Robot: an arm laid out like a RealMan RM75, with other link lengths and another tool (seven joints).
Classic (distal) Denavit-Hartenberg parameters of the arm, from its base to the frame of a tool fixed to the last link. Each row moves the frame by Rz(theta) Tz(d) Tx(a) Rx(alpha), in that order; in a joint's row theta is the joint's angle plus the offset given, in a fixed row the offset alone. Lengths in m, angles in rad.
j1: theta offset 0; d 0.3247; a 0; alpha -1.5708
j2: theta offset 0; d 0; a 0; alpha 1.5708
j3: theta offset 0; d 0.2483; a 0; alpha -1.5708
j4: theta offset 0; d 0; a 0; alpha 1.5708
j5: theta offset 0; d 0.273; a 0; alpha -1.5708
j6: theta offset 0; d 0; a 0; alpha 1.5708
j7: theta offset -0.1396; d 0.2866; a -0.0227; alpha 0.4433
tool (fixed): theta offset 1.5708; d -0.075; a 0; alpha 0
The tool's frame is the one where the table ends.
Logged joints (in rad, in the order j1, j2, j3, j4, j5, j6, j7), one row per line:
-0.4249, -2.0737, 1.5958, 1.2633, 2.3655, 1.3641, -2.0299
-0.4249, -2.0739, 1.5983, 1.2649, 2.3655, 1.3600, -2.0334
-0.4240, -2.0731, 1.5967, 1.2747, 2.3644, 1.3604, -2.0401
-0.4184, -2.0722, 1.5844, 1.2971, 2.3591, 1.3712, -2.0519
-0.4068, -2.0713, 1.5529, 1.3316, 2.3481, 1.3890, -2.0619
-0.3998, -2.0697, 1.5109, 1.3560, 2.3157, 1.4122, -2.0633
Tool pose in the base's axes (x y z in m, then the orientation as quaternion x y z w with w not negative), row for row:
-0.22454, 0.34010, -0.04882, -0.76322, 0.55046, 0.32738, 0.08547
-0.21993, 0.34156, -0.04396, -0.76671, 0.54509, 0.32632, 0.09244
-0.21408, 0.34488, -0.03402, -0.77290, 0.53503, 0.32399, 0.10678
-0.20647, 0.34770, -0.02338, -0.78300, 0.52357, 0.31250, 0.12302
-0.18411, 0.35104, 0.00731, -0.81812, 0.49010, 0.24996, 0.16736
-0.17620, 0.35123, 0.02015, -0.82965, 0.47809, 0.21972, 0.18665
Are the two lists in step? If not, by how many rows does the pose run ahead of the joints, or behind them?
The pose runs 2 rows ahead of the joints: the pose in row i belongs to the joints in row i + 2.
